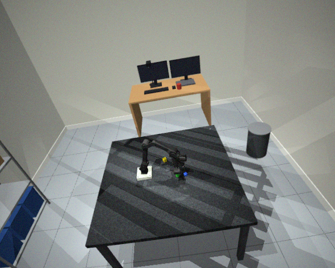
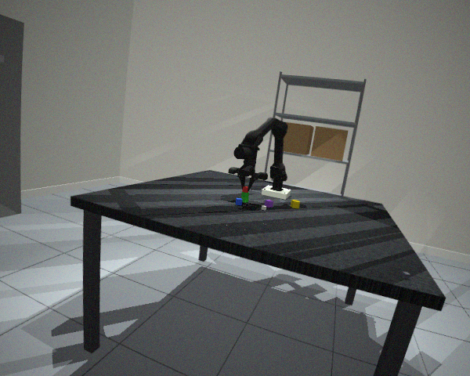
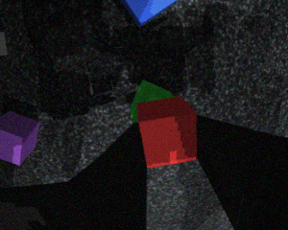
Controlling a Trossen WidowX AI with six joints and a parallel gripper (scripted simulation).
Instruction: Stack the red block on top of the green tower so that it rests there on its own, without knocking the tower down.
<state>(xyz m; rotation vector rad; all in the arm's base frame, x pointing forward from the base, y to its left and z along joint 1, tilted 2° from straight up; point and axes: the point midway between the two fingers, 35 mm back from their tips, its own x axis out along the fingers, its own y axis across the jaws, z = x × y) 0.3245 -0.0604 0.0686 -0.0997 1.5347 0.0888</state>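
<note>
The red block is right at my gripper tip. The rest, counted from my gripper tip: purple block 12 cm to the left, 4 cm below, 3 cm behind; small white block 12 cm to the left, 5 cm below, 5 cm ahead; blue block 7 cm ahead, 4 cm below.
</note>
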